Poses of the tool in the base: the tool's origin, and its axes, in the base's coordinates. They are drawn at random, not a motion.
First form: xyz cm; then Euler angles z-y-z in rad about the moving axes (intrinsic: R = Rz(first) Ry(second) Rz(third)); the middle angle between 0 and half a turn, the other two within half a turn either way.
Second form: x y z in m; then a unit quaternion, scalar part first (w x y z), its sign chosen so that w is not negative. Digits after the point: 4 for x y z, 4 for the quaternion.
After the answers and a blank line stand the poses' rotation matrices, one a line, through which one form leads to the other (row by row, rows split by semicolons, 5 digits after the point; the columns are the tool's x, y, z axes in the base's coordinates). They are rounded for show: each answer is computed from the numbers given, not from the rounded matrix.
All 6 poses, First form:
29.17, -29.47, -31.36, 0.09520, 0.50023, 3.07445
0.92, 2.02, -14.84, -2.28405, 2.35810, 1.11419
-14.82, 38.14, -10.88, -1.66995, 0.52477, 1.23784
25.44, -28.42, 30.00, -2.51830, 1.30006, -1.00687
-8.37, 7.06, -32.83, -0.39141, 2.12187, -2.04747
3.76, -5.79, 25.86, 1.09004, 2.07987, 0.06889
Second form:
0.2917, -0.2947, -0.3136, 0.0136, -0.2467, -0.0201, -0.9688
0.0092, 0.0202, -0.1484, 0.3183, 0.9166, -0.1183, -0.2108
-0.1482, 0.3814, -0.1088, 0.9433, 0.2576, 0.0303, -0.2070
0.2544, -0.2842, 0.3000, 0.1517, -0.4151, -0.4405, 0.7815
-0.0837, 0.0706, -0.3283, 0.1680, -0.6429, 0.5903, -0.4582
0.0376, -0.0579, 0.2586, 0.4236, -0.4214, 0.7524, 0.2772

-0.87791 0.03624 0.47746; -0.01643 -0.99882 0.04559; 0.47855 0.03218 0.87747
0.88314 -0.08262 -0.46178; -0.35105 -0.76935 -0.53372; -0.31117 0.63346 -0.70845
0.91244 0.40620 -0.04960; -0.37502 0.78154 -0.49855; -0.16375 0.47350 0.86544
-0.60940 0.12847 -0.78238; 0.60280 -0.56594 -0.56245; -0.51504 -0.81438 0.26744
-0.11689 -0.60509 0.78753; -0.91298 -0.24664 -0.32502; 0.39090 -0.75699 -0.52360
-0.28588 -0.86903 0.40381; -0.39927 0.49110 0.77422; -0.87113 0.06011 -0.48737

